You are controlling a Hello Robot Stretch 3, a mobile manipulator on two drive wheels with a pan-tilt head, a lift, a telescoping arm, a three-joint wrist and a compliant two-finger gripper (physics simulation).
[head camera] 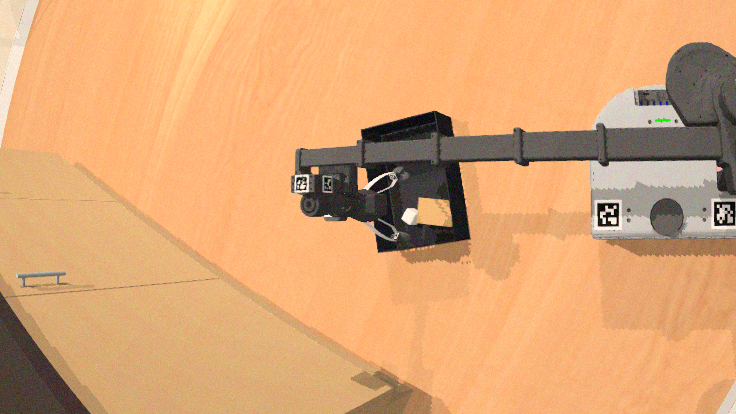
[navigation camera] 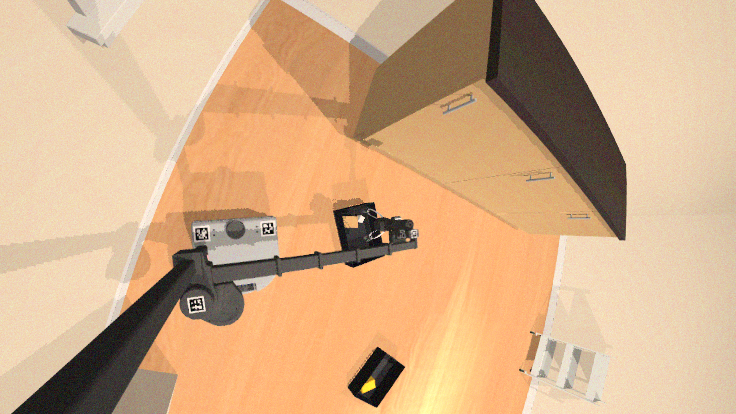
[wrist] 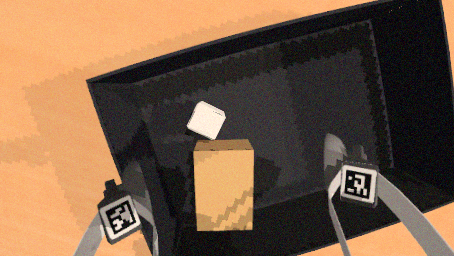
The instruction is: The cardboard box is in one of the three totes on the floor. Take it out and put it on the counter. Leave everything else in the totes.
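Frame: origin at the robot's base, x ahead, y left, z up, level; metres.
Where they show: gripper, fingertip midpoint: (head camera: 405, 206) (navigation camera: 364, 223); robot's base, link origin: (head camera: 664, 215) (navigation camera: 235, 228).
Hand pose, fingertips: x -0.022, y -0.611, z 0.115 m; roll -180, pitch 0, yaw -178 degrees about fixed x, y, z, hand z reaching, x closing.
Each offset is from my fingertips to the top centre of the thing.
The cardboard box @[dx +0.012, dy +0.048, dz -0.061 m] (head camera: 434, 212) (navigation camera: 351, 221) (wrist: 223, 190) is a tan block inside a black tote @[dx -0.056, dy -0.004, dz -0.014 m] (head camera: 460, 205) (navigation camera: 340, 231) (wrist: 410, 75) on the floor. A white block @[dx +0.022, dy -0.026, dz -0.071 m] (head camera: 409, 216) (navigation camera: 361, 218) (wrist: 206, 120) lies by one end of it. My gripper (head camera: 401, 205) (navigation camera: 367, 225) (wrist: 234, 167) is open over the tote. In the wrist view its fingers stand wide on either side of the box, with gaps on both sides. Their height relative to the box is hard to tell. The counter (head camera: 30, 360) (navigation camera: 561, 113) has a dark top over tan fronts.
A second black tote @[dx -0.939, dy -0.052, dz -0.014 m] (navigation camera: 395, 366) with a yellow object @[dx -0.980, dy +0.010, dz -0.066 m] (navigation camera: 368, 385) stands apart on the floor. The third tote does not show. A white slatted unit (navigation camera: 599, 375) stands at the lower right of the navigation view. My arm (head camera: 478, 148) (navigation camera: 298, 264) spans over the first tote from my base (head camera: 638, 226) (navigation camera: 234, 247).
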